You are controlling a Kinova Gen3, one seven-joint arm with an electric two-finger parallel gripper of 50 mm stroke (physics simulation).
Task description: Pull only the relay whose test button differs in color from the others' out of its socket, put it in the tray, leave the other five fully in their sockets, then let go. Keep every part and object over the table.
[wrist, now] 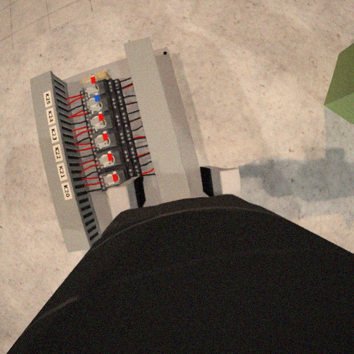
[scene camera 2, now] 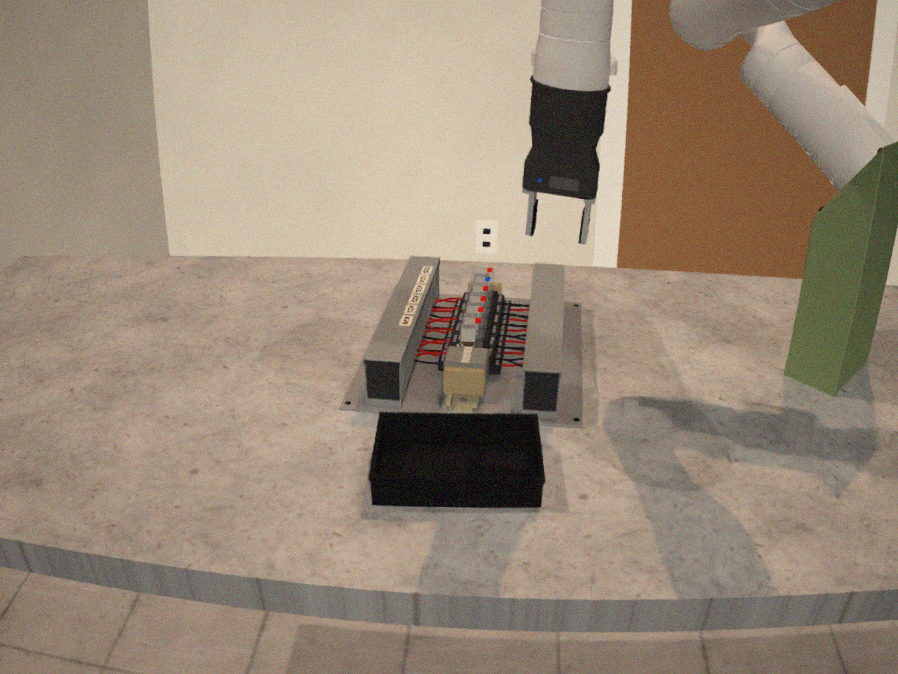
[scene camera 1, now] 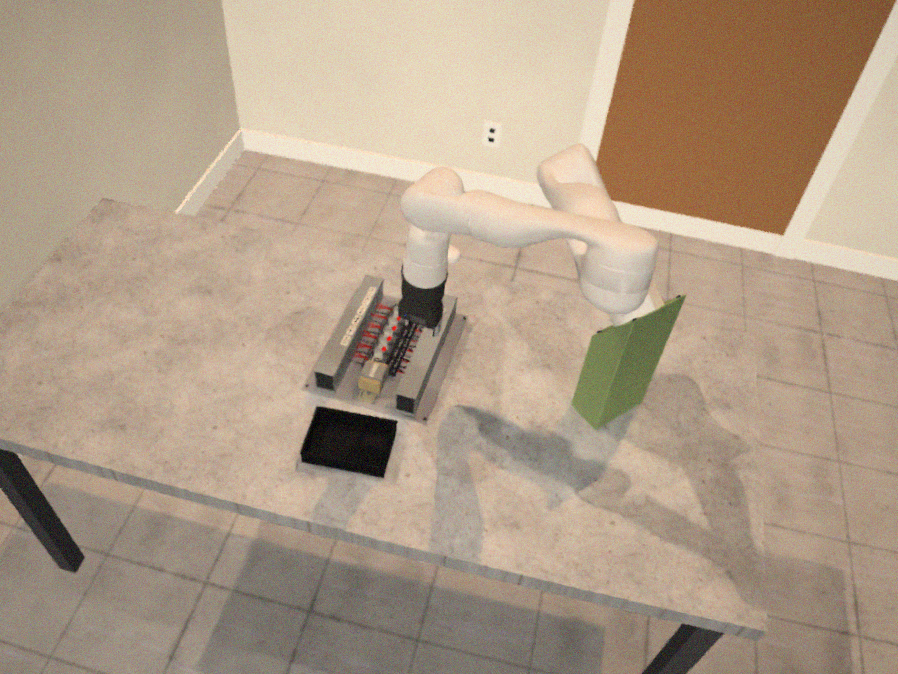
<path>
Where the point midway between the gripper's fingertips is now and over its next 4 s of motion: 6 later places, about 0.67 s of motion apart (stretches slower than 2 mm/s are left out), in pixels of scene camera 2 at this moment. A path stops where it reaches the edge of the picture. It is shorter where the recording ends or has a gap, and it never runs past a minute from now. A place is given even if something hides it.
My gripper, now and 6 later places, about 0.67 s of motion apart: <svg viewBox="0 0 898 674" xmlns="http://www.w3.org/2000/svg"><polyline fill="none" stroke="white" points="556,236 561,253 507,238 494,246 492,266 490,281 488,288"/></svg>
</path>
